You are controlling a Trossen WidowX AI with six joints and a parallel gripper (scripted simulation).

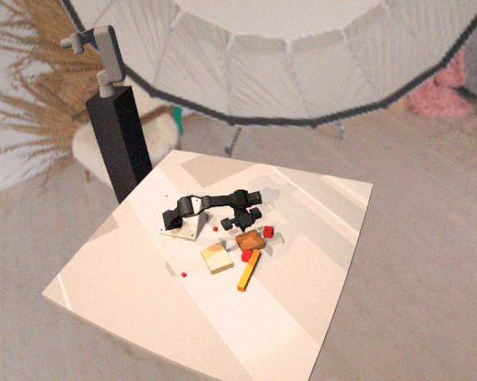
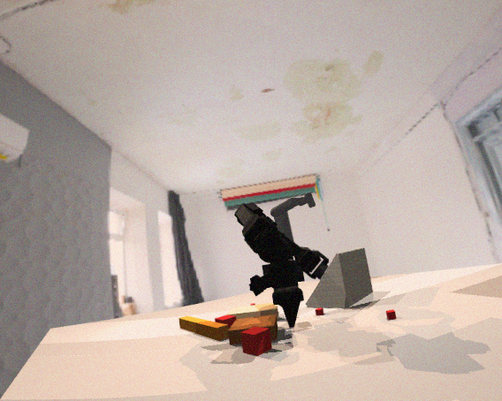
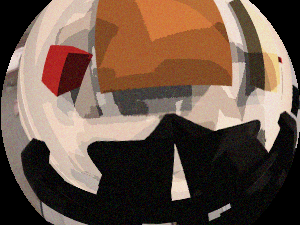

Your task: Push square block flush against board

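My gripper tip is now 190 mm to the left of the cream flat block, 70 mm past it and 10 mm below it. Round my gripper tip: long board (230 mm to the right, 100 mm ahead, 10 mm above); then flat orange square block (70 mm to the right, 50 mm ahead, 10 mm above).
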